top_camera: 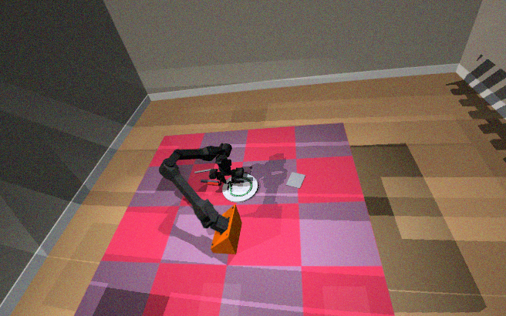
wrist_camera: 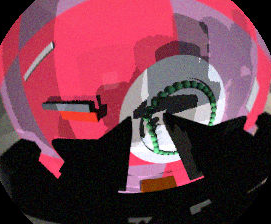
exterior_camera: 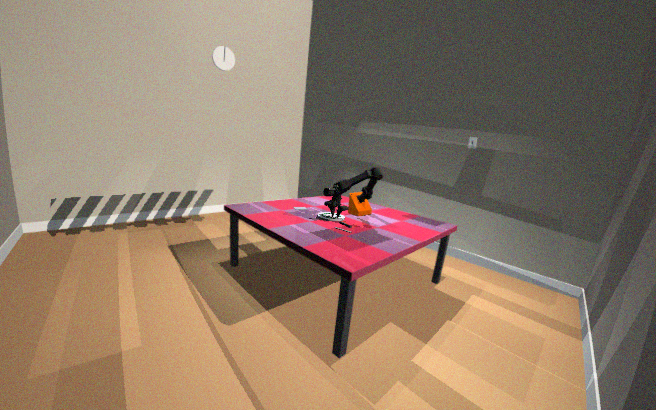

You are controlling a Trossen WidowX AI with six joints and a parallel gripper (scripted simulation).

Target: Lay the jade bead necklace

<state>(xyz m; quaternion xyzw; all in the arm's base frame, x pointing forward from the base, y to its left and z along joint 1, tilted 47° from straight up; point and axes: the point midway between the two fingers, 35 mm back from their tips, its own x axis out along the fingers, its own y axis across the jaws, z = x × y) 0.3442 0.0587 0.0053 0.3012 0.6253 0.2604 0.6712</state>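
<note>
Right now my gripper tip is 3 cm past the round white bead board, 6 cm to the left of it and 1 cm above it. The rest, counted from my gripper tip: red-handled tool 2 cm ahead, 12 cm to the left, 1 cm below; then flat grey pad 1 cm ahead, 37 cm to the right, 2 cm below; then thin white rod 13 cm ahead, 19 cm to the left, 1 cm below.
</note>
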